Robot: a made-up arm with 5 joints. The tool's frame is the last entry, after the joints. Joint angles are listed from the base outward. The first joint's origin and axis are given. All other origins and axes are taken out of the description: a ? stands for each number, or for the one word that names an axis. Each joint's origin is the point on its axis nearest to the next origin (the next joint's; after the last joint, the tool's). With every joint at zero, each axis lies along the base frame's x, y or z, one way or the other. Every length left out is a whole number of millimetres.
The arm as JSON. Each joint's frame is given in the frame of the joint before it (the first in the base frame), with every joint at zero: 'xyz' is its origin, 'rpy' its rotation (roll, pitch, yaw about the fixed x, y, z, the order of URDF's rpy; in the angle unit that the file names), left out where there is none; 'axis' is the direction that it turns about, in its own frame. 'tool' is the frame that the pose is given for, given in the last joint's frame.
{
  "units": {
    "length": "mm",
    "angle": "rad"
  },
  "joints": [
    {
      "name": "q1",
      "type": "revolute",
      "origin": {
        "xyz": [
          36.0,
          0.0,
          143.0
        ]
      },
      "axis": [
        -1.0,
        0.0,
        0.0
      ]
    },
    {
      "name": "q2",
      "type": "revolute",
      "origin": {
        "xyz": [
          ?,
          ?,
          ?
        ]
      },
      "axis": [
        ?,
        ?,
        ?
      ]
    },
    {
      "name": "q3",
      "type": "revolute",
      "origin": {
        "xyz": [
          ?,
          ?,
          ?
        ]
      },
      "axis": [
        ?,
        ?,
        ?
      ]
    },
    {
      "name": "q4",
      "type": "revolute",
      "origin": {
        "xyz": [
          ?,
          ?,
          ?
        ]
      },
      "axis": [
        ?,
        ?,
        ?
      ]
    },
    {
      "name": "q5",
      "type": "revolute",
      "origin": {
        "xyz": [
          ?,
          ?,
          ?
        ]
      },
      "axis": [
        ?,
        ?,
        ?
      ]
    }
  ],
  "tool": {
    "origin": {
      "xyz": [
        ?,
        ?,
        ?
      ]
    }
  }
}
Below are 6 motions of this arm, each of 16 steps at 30 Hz.
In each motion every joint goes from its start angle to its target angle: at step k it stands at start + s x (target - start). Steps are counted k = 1, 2, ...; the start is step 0. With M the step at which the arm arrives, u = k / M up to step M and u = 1 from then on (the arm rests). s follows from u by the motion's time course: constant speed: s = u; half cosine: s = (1 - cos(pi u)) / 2; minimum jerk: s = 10 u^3 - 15 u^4 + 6 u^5.
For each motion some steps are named. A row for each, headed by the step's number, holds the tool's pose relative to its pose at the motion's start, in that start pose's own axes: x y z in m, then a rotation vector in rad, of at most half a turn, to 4 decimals.
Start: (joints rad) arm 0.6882 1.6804 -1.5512 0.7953 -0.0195
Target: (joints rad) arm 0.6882 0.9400 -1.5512 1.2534 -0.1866
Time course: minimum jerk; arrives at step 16
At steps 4, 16:
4: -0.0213 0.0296 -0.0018 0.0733 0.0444 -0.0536
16: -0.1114 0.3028 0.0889 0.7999 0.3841 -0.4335

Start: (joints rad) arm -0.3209 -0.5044 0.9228 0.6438 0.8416
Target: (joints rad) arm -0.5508 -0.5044 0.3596 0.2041 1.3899
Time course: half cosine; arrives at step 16
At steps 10, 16:
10: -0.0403 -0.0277 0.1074 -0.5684 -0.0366 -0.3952
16: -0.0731 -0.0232 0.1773 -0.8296 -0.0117 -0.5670

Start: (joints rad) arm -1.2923 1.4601 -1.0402 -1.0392 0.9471
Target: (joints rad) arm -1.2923 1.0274 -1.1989 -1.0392 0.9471
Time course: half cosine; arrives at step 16
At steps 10, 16:
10: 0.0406 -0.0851 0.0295 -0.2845 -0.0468 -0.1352
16: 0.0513 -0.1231 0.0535 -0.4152 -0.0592 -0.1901

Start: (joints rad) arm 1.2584 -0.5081 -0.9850 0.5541 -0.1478
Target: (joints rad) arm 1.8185 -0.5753 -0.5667 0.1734 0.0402
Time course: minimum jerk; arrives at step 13
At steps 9, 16:
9: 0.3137 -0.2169 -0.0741 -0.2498 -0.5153 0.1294
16: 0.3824 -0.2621 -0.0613 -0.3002 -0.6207 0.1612

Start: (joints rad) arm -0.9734 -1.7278 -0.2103 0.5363 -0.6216
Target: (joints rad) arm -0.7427 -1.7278 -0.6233 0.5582 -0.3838
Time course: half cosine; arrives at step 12
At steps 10, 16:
10: -0.0018 -0.0223 0.2089 -0.6231 -0.0630 0.0190
16: -0.0023 -0.0206 0.2236 -0.6670 -0.0710 0.0203

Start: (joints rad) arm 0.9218 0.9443 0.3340 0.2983 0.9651
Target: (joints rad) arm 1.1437 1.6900 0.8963 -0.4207 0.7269
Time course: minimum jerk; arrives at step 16
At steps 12, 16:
12: -0.4204 0.3861 0.0724 0.6168 0.3015 -0.4850
16: -0.4636 0.4276 0.1147 0.6636 0.3488 -0.5771

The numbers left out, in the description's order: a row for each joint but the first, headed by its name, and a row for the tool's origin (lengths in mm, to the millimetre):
q2: xyz 0.0 58.0 -183.0, axis 0.0 1.0 0.0
q3: xyz -11.0 0.0 -352.0, axis 1.0 0.0 0.0
q4: xyz 0.0 -465.0 53.0, axis 0.0 1.0 0.0
q5: xyz -150.0 0.0 -107.0, axis -1.0 0.0 0.0
tool: xyz 0.0 -47.0 -194.0

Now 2 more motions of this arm.
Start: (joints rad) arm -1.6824 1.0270 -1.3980 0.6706 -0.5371
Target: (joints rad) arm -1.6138 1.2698 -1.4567 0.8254 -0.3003
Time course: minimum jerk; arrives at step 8
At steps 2, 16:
2: -0.0073 -0.0088 0.0111 -0.0469 0.0290 -0.0024
16: -0.0538 -0.0674 0.1305 -0.4566 0.2761 -0.0006

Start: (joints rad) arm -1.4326 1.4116 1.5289 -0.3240 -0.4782
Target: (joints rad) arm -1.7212 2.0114 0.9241 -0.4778 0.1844
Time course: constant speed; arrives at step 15
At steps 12, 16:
12: -0.2798 0.1394 0.4019 -1.1285 0.2052 -0.2393
16: -0.3014 0.2400 0.5098 -1.4072 0.3242 -0.2511

